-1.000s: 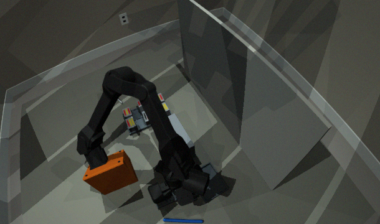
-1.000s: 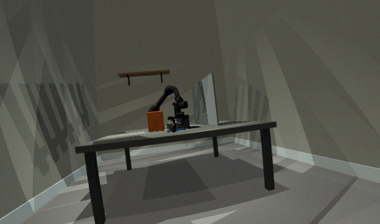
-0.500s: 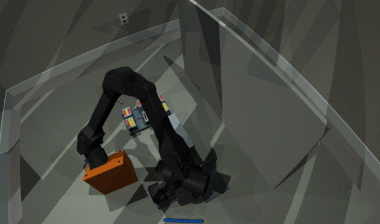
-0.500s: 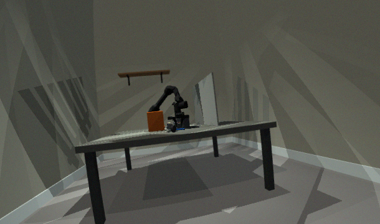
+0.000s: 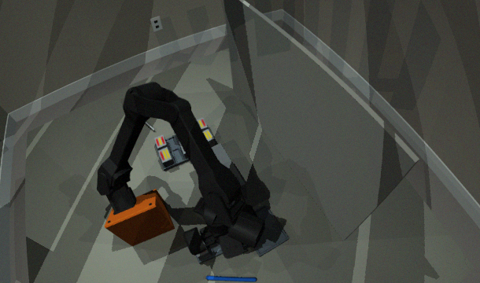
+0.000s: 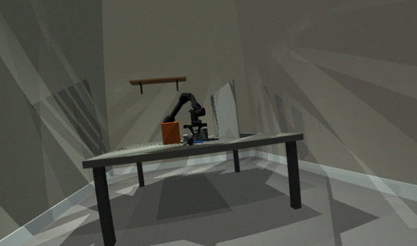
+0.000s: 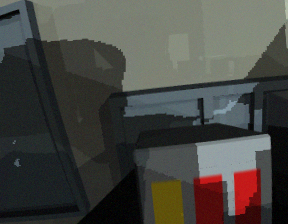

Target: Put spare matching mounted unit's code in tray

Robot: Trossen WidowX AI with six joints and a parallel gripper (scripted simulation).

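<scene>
My gripper tip is 11 cm short of the dark grey tray, 1 cm to the left of it and 4 cm above it. The rest, counted from my gripper tip: grey mounted unit: 6 cm ahead, 19 cm to the left, 1 cm above; then blue pen: 3 cm behind, 11 cm to the right, 4 cm below.
</scene>
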